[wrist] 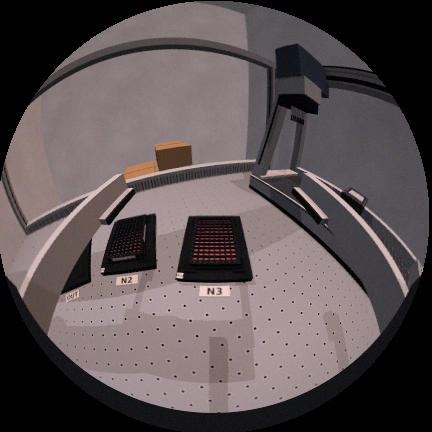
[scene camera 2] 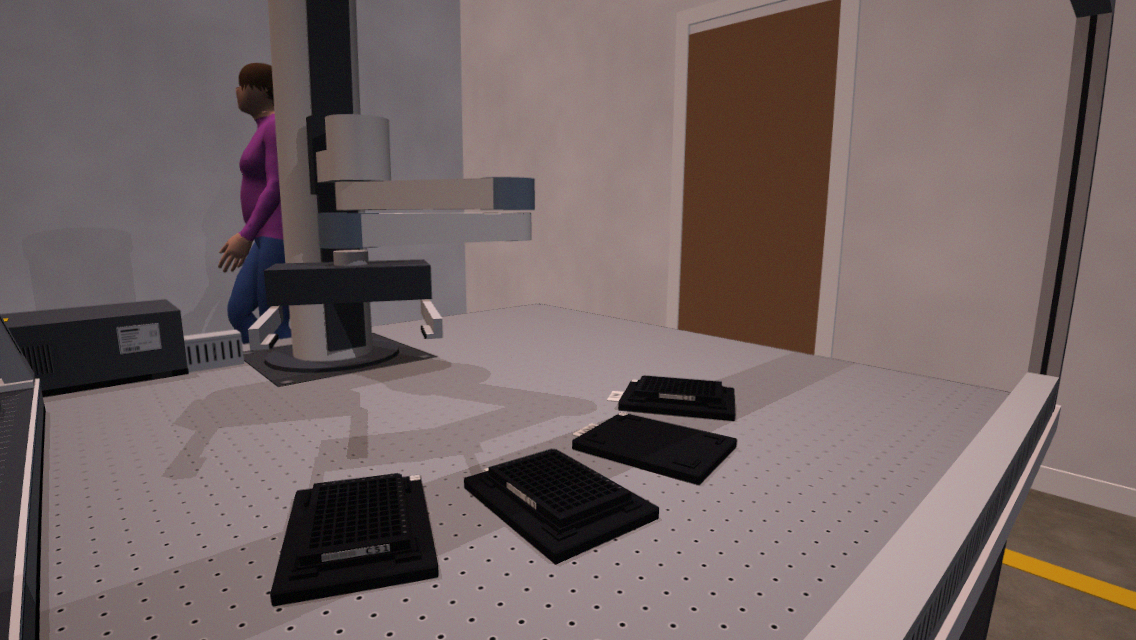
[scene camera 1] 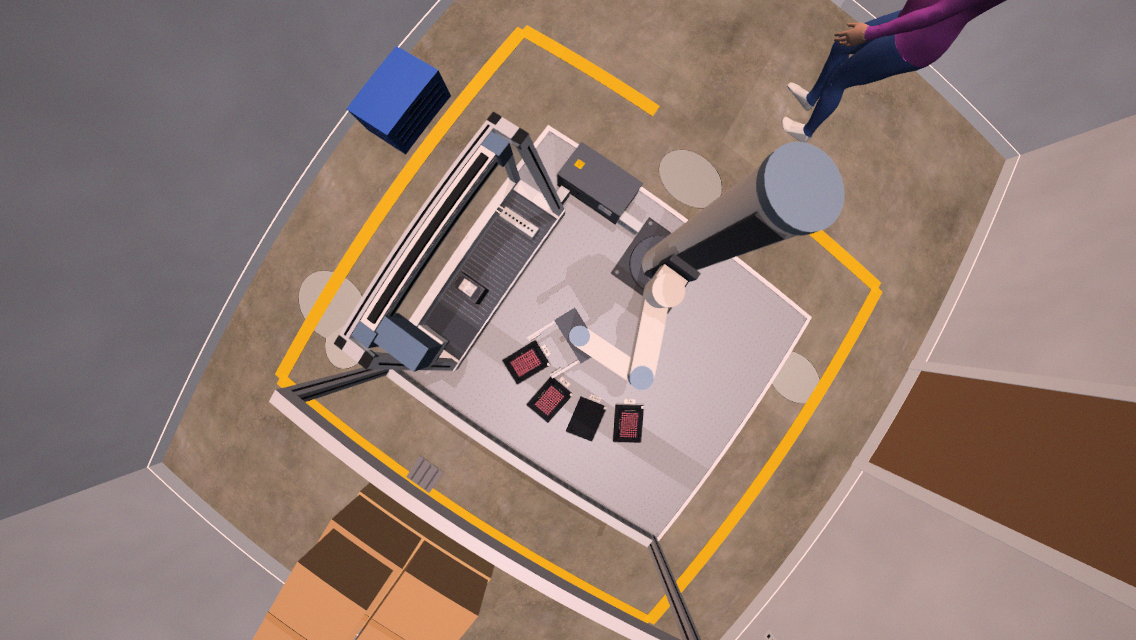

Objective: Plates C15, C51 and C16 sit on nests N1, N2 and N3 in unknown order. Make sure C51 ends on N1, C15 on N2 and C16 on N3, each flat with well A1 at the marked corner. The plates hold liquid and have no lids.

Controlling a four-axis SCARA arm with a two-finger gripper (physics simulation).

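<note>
Plate C51, its label readable in scene camera 2, lies flat on black nest N3. A second plate lies flat on N2, and a third on N1; I cannot read their labels. Red liquid shows in the wells from above. White marks show at nest corners; well A1 cannot be made out. My gripper is open and empty, above table height, facing N3 with its fingers wide to either side.
The bare black OUT nest lies between N2 and N1. A gantry deck stands beside N3, with a small dark block on it. A dark grey box stands behind. A person stands beyond the table.
</note>
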